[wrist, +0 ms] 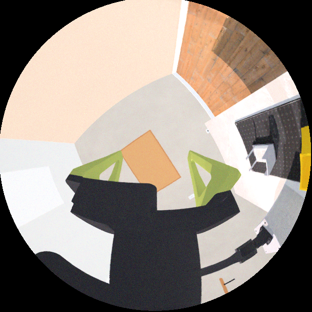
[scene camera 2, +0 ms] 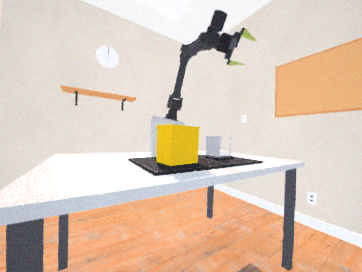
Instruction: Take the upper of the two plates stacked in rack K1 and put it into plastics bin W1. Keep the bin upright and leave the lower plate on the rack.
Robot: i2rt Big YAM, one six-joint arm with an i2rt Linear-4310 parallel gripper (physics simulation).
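Frame: origin at the arm's base, x right, y down, z ahead, level; millimetres.
Seen in the pictures: gripper, fingertip midpoint: (scene camera 2: 251, 53); arm's base, origin of the base link: (scene camera 2: 170, 121).
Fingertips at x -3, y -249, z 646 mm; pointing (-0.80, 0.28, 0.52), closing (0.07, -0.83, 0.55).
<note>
Pixels of each thing's top centre, then the offset from my fingertips to it. Level surfaces: height alone.
- small light-grey rack-like holder, middle of its top: (scene camera 2: 220, 136) dz -303, dx -170, dy +359 mm
- yellow bin, middle of its top: (scene camera 2: 178, 126) dz -270, dx +185, dy +319 mm
- dark mat, its level: dy +500 mm
- white table, its level: dy +512 mm
My gripper (scene camera 2: 250, 52) (wrist: 154, 154) has two green fingers, spread wide open with nothing between them. It is raised high above the table, well clear of the rack and bin. A small light-grey rack-like holder (scene camera 2: 213, 145) (wrist: 265, 151), apparently rack K1, stands on the dark mat. The two plates cannot be told apart in it in either view. A yellow bin (scene camera 2: 177, 145) (wrist: 305, 171), apparently plastics bin W1, stands upright on the mat, left of the rack in the scene view. It is partly cut off at the right edge of the wrist view.
The dark mat (scene camera 2: 240, 162) (wrist: 248, 129) lies on the white table (scene camera 2: 75, 175) (wrist: 227, 130). A light-grey block (scene camera 2: 154, 136) stands behind the yellow bin by the arm's base. An orange board (scene camera 2: 320, 82) (wrist: 151, 162) hangs on the wall, and a shelf (scene camera 2: 97, 94) is on the other wall.
</note>
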